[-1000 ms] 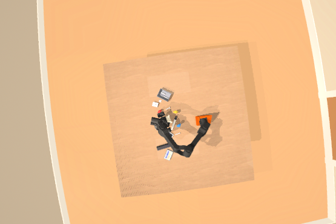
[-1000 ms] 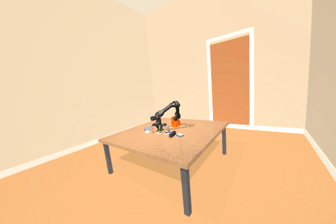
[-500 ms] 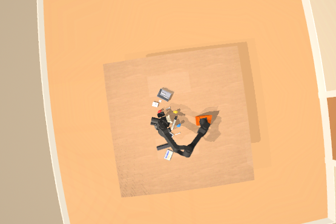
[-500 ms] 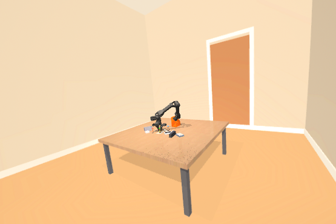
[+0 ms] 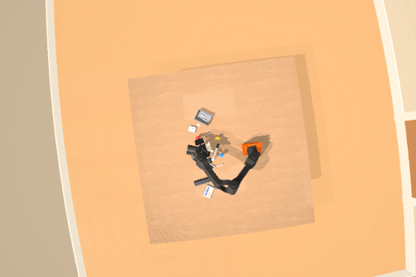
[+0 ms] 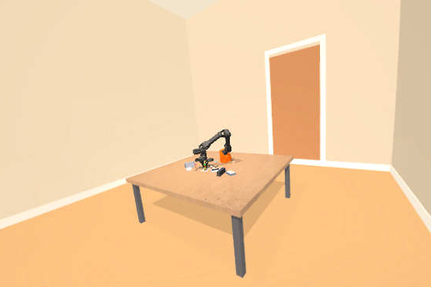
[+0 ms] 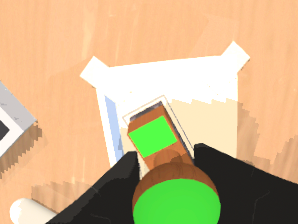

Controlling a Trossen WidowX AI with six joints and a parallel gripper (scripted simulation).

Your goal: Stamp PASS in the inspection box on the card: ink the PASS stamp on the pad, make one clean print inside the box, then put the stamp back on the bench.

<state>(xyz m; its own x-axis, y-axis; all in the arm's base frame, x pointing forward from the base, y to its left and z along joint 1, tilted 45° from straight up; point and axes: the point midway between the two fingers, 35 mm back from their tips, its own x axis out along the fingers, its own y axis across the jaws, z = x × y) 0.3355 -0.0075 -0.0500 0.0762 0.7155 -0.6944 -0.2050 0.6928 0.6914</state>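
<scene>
Right now my gripper tip is 20 mm above the white card, 10 mm to the left of it and 10 mm past it. From my gripper tip the other things lie so: ink pad: 120 mm to the left, 20 mm below, 10 mm behind; white cylinder: 90 mm behind, 10 mm to the left, 10 mm below; red stamp: 100 mm to the right, 20 mm ahead.
</scene>
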